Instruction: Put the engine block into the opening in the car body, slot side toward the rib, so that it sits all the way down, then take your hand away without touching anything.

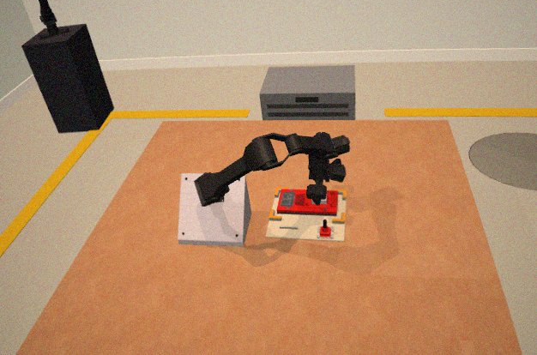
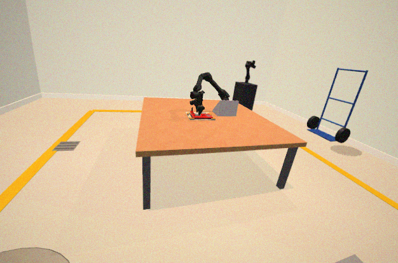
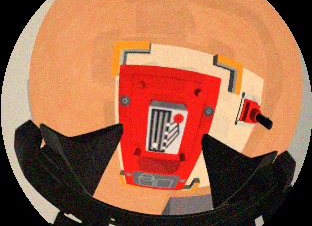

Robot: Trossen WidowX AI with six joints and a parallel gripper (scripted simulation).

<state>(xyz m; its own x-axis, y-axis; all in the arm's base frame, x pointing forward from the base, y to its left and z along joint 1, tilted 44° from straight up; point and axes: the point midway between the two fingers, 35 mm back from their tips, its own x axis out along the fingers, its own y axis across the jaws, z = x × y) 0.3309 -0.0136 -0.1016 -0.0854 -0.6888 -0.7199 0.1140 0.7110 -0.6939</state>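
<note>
Right now the grey engine block is 2 cm below my gripper tip. Round my gripper tip: cream base board 3 cm to the right, 3 cm below, 3 cm behind.
</note>
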